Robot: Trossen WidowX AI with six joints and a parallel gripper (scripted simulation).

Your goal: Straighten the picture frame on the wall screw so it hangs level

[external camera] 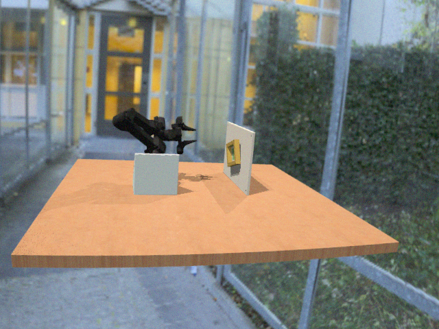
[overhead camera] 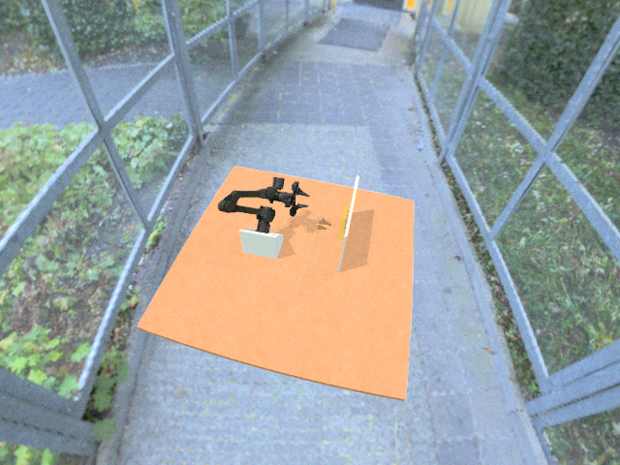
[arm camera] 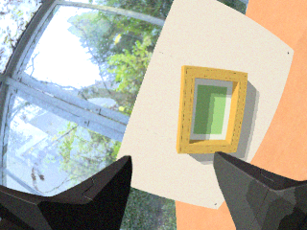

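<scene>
My gripper tip is 200 mm short of the picture frame, 50 mm to the left of it and 80 mm above it.
</scene>
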